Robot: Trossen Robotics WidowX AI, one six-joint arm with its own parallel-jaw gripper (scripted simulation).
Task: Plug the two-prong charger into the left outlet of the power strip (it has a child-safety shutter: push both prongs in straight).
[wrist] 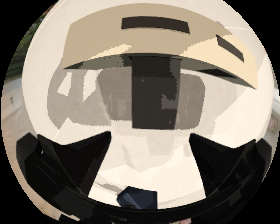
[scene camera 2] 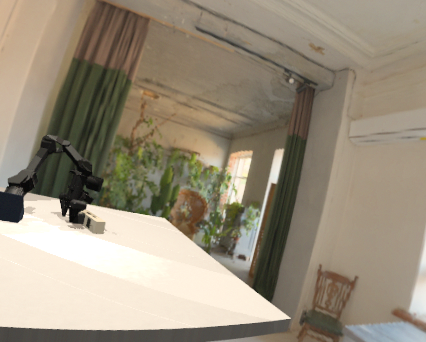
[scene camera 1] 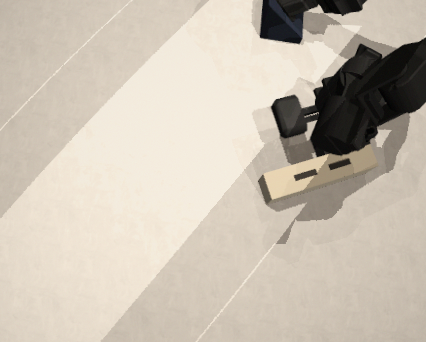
Scene:
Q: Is my gripper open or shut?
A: Open.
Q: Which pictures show my gripper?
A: The wrist view, scene camera 2 and scene camera 1: all of them.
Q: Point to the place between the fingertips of my gripper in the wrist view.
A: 151,137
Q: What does my gripper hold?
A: Nothing.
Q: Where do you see a charger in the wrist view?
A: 155,81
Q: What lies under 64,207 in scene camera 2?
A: My gripper.

